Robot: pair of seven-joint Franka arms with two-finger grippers.
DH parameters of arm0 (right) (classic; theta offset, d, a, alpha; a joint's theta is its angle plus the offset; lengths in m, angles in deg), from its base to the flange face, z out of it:
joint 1: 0 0.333 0 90
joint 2: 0 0 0 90
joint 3: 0 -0.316 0.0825 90
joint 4: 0 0 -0.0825 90
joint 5: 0 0.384 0 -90
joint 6: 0 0 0.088 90
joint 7: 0 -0.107 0 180
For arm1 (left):
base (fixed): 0 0 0 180
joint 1: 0 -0.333 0 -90
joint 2: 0 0 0 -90
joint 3: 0 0.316 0.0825 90
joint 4: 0 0 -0.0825 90
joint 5: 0 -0.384 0 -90
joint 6: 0 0 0.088 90
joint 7: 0 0.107 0 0
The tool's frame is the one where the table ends.
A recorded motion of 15 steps. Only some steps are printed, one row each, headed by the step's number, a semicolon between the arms.
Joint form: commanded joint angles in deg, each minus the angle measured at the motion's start. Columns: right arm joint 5, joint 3, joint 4, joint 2, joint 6, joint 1, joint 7; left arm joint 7, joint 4, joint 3, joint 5, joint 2, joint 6, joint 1.
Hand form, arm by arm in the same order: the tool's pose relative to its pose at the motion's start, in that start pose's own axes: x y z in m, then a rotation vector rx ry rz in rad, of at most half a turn. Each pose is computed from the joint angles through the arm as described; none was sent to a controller.
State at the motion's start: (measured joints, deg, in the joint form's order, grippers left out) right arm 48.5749 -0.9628 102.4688 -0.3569 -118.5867 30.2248 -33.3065; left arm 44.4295 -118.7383 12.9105 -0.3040 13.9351 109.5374 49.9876
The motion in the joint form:
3: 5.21 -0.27 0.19 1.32 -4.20 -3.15 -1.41; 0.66 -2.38 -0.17 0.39 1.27 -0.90 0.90
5: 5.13 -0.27 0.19 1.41 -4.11 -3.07 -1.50; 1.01 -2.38 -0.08 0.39 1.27 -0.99 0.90
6: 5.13 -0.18 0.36 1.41 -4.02 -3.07 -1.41; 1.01 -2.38 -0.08 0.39 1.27 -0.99 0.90
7: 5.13 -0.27 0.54 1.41 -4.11 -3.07 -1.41; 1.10 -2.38 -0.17 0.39 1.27 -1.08 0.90
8: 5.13 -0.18 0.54 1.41 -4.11 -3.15 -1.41; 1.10 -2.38 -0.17 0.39 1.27 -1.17 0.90
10: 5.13 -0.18 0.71 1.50 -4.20 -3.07 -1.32; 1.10 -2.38 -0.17 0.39 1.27 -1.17 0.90
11: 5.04 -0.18 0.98 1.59 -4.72 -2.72 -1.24; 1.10 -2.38 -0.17 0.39 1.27 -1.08 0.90
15: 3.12 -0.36 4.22 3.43 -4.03 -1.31 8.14; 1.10 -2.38 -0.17 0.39 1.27 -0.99 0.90
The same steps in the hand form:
3: 0.0168 -0.0015 -0.0364 0.1349 0.0585 0.0895; -0.0020 0.0150 0.0106 -0.0340 -0.0177 0.0288
5: 0.0155 -0.0021 -0.0364 0.1337 0.0573 0.0884; -0.0027 0.0145 0.0107 -0.0353 -0.0185 0.0334
6: 0.0164 -0.0005 -0.0359 0.1314 0.0562 0.0898; -0.0027 0.0145 0.0107 -0.0353 -0.0185 0.0334
7: 0.0163 0.0003 -0.0344 0.1296 0.0555 0.0910; -0.0022 0.0152 0.0109 -0.0362 -0.0198 0.0365
8: 0.0174 0.0009 -0.0355 0.1306 0.0575 0.0929; -0.0024 0.0154 0.0110 -0.0373 -0.0209 0.0365
10: 0.0168 0.0013 -0.0349 0.1300 0.0576 0.0914; -0.0024 0.0154 0.0110 -0.0373 -0.0209 0.0365
11: 0.0152 0.0011 -0.0326 0.1295 0.0609 0.0878; -0.0022 0.0152 0.0109 -0.0362 -0.0198 0.0365
15: -0.0014 0.0117 -0.0174 0.0696 0.0460 -0.0948; -0.0021 0.0151 0.0107 -0.0351 -0.0187 0.0365

